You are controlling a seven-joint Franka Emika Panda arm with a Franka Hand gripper.
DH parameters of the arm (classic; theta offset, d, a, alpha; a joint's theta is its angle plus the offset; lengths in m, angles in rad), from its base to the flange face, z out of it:
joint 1: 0 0.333 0 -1.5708
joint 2: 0 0 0 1.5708
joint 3: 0 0.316 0.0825 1.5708
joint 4: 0 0 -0.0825 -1.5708
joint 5: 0 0.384 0 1.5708
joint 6: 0 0 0.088 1.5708
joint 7: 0 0.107 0 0
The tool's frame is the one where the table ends.
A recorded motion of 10 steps. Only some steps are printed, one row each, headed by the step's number.
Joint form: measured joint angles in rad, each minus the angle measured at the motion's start. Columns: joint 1, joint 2, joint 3, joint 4, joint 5, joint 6, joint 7.
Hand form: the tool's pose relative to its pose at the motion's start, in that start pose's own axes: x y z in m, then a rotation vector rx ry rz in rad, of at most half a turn. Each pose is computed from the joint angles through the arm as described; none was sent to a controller.
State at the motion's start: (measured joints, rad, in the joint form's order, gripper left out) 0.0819 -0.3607 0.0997 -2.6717 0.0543 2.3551 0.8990
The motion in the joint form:
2: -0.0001 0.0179 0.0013 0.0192 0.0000 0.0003 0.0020
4: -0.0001 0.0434 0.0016 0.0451 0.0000 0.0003 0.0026
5: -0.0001 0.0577 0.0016 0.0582 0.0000 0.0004 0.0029
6: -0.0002 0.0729 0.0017 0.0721 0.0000 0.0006 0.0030
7: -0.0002 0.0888 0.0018 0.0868 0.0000 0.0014 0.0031
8: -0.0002 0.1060 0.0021 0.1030 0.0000 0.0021 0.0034
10: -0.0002 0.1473 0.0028 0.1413 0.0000 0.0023 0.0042
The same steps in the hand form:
2: 0.0032 -0.0055 -0.0009 0.0021 -0.0001 0.0003
4: 0.0078 -0.0125 -0.0013 0.0039 -0.0017 -0.0002
5: 0.0102 -0.0161 -0.0009 0.0039 -0.0035 -0.0002
6: 0.0128 -0.0199 -0.0004 0.0039 -0.0053 -0.0004
7: 0.0156 -0.0239 0.0001 0.0045 -0.0067 -0.0008
8: 0.0185 -0.0284 0.0006 0.0053 -0.0081 -0.0011
10: 0.0254 -0.0389 0.0027 0.0055 -0.0129 -0.0017

